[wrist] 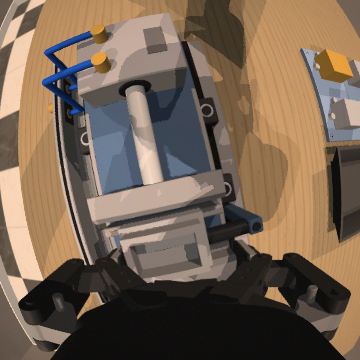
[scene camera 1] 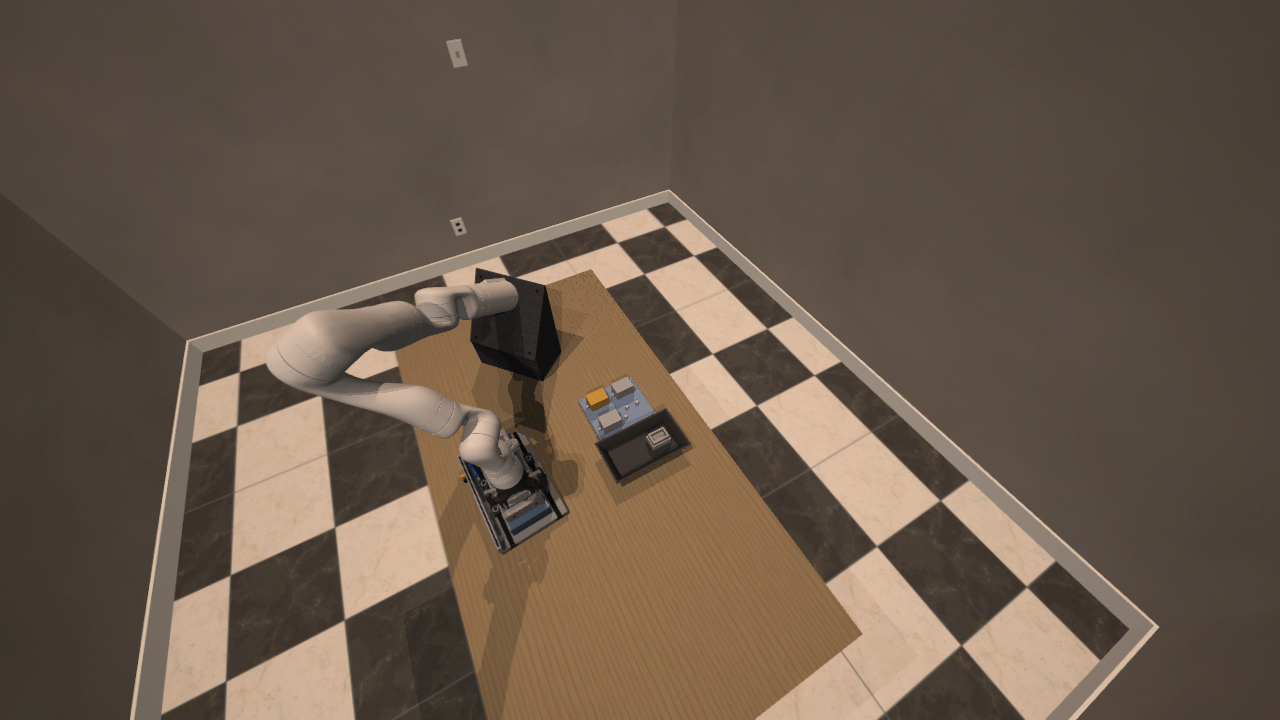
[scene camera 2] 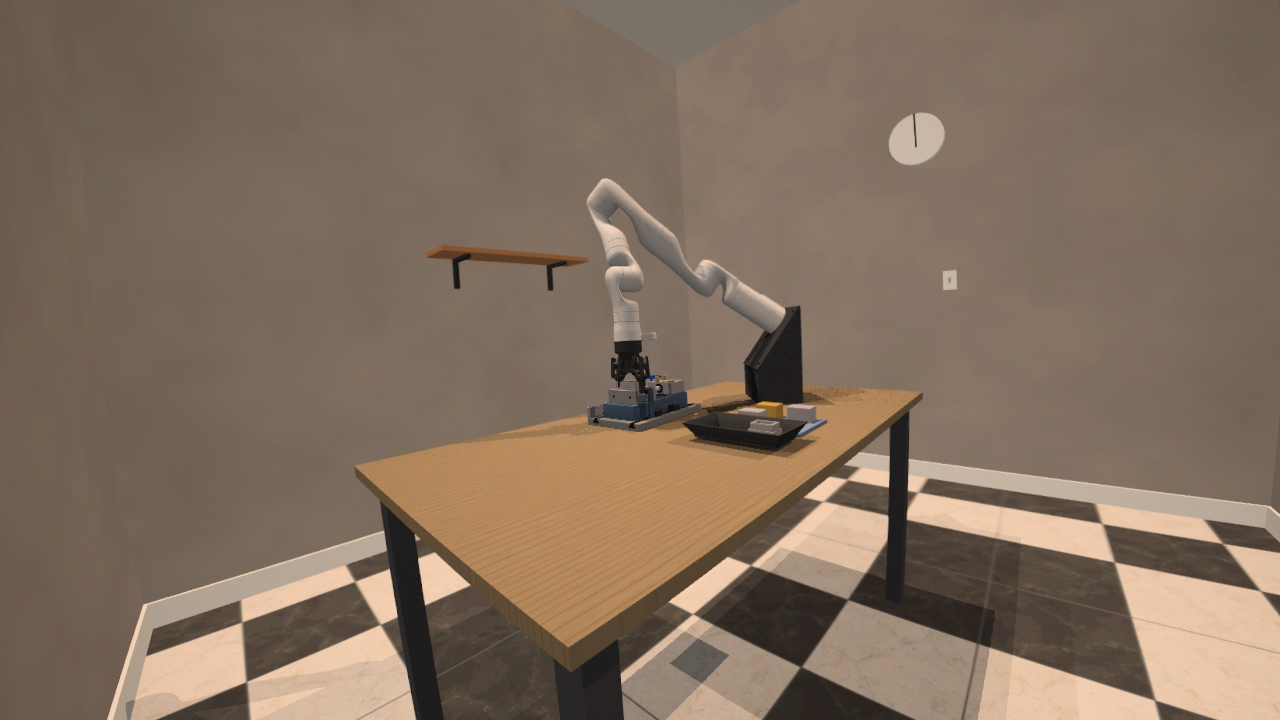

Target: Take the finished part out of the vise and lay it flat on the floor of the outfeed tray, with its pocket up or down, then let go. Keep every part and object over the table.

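Frame: origin at the arm's base, x ahead, y left, z up, level; centimetres.
Seen in the pictures: gripper, between the fingertips: [wrist: 182,253] [scene camera 1: 524,498]; arm's base, origin of its link: [scene camera 1: 505,295] [scene camera 2: 777,322].
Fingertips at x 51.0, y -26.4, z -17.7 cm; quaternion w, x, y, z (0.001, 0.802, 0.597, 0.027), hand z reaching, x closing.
Observation:
Pixels of each thing's top centre, then the offset from my fingertips to it. "*": a spot on its surface instead.
- finished part, centre of its top: [wrist: 165,257] [scene camera 1: 515,490] [scene camera 2: 630,381] dx -1.6, dy -0.9, dz +3.4 cm
- vise, centre of its top: [wrist: 136,153] [scene camera 1: 504,473] [scene camera 2: 645,383] dx -8.4, dy -0.7, dz +1.8 cm
- similar pocketed grey part, centre of its top: [scene camera 2: 764,422] [scene camera 1: 658,435] dx +6.4, dy +39.6, dz -3.4 cm
- light blue plate, centre of its top: [wrist: 348,95] [scene camera 1: 616,407] dx -10.9, dy +37.2, dz -7.3 cm
- orange block, centre of its top: [wrist: 340,62] [scene camera 2: 769,403] [scene camera 1: 596,396] dx -16.1, dy +33.6, dz -3.7 cm
- dark lever, a spot on its surface: [wrist: 230,231] * dx -1.1, dy +4.0, dz +1.5 cm
The finished part [wrist: 166,231], a light grey block with its rectangular pocket up, sits in the vise [scene camera 1: 529,521] [scene camera 2: 626,411] [wrist: 127,75], against the broad jaw in the wrist view. My gripper [scene camera 2: 630,385] [wrist: 182,253] points down over the vise, fingers low on either side of the part. It is open, with a gap visible between the right fingertip and the part. The part's lower edge is hidden by the gripper body. The black outfeed tray [scene camera 1: 608,462] [scene camera 2: 726,435] [wrist: 344,195] stands beside the vise. A similar pocketed grey part [scene camera 1: 658,437] [scene camera 2: 763,426] lies in it.
A light blue plate [scene camera 1: 637,411] [wrist: 327,117] beside the tray holds an orange block [scene camera 1: 597,398] [scene camera 2: 768,409] [wrist: 334,66] and grey blocks. Blue hoses [wrist: 70,74] loop off the vise's far end. A dark lever [wrist: 230,231] juts from its side. The black robot mount [scene camera 1: 514,331] [scene camera 2: 780,362] stands behind.

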